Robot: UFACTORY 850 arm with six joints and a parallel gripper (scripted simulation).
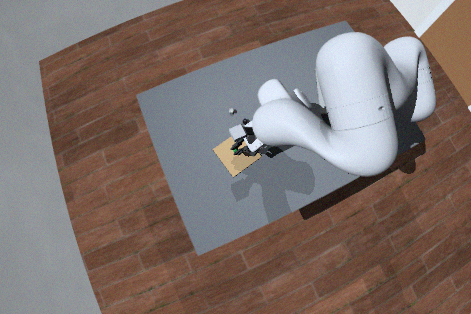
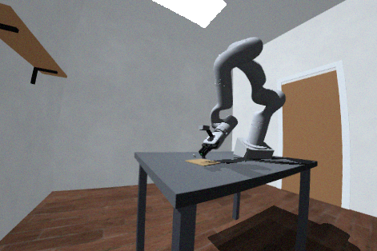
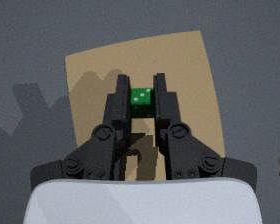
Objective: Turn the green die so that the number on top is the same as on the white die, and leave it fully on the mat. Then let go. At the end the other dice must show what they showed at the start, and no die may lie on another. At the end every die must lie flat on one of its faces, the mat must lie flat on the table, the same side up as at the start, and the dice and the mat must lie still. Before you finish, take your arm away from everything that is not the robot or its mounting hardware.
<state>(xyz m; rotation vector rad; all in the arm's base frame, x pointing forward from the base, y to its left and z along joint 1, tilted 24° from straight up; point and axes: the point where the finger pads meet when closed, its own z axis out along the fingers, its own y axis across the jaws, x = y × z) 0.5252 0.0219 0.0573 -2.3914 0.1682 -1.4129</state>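
My gripper is now 6 cm above the mat. From my hand the other things lie so: green die: 1 cm ahead, 1 cm below; black die: 8 cm behind, 11 cm to the right, 5 cm below; white die: 5 cm behind, 17 cm to the right, 5 cm below.
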